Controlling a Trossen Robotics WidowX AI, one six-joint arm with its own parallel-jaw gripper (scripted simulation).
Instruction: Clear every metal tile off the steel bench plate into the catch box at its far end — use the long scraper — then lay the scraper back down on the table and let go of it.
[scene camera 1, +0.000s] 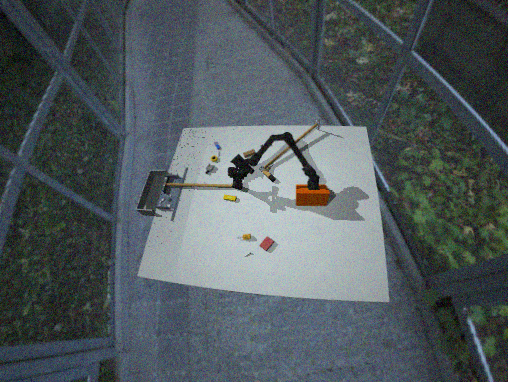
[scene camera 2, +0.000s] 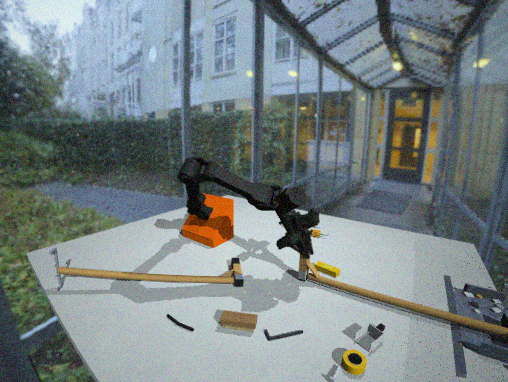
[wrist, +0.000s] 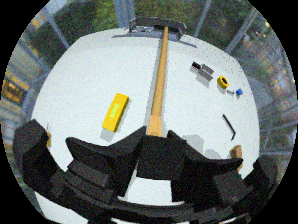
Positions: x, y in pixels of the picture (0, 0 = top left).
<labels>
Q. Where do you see my gripper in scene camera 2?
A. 310, 256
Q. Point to my gripper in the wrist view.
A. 157, 131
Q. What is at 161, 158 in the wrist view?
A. A long scraper.
</labels>
